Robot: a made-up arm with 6 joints.
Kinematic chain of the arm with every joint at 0, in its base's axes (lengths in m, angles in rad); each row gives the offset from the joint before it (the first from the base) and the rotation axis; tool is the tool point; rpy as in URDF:
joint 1: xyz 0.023 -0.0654 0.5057 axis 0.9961 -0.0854 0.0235
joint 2: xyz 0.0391 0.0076 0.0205 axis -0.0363 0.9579 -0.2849
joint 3: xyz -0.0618 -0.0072 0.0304 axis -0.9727 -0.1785 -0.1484
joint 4: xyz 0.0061 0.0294 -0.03 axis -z
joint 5: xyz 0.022 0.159 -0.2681 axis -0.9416 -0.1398 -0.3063
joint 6: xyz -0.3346 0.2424 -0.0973 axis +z
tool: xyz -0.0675 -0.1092 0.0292 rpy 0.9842 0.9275 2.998
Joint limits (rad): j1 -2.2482..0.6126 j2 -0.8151..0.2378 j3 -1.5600..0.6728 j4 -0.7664..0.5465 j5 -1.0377..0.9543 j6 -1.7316..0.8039
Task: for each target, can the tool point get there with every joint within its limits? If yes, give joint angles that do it. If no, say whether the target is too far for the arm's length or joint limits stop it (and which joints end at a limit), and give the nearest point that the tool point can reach.
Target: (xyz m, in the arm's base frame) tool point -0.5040 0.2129 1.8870
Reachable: no: too far | nearest point -0.2852 0.1166 1.3298 | short by 0.606 m
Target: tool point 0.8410 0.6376 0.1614
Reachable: no: too far | nearest point 0.5958 0.4600 0.2015 | short by 0.305 m
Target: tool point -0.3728 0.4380 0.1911
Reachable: yes | joints -0.9262 -0.1342 -0.8930 0.4188 0.0619 -0.5937
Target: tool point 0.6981 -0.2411 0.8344
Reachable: no: joint limits stop it (at a limit: joint 1, joint 2, joint 3, joint 4, joint 5, joint 6) | nearest point 0.3893 -0.4774 0.7349 | short by 0.401 m
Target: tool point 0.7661 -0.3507 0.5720
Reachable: no: joint limits stop it (at a limit: joint 2, joint 3, joint 4, joint 5, joint 6) | nearest point 0.5720 -0.6801 0.6436 | short by 0.389 m
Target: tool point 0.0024 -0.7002 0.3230
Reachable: yes | joints -1.6136 -0.4952 0.3824 0.2849 0.6696 -0.0715
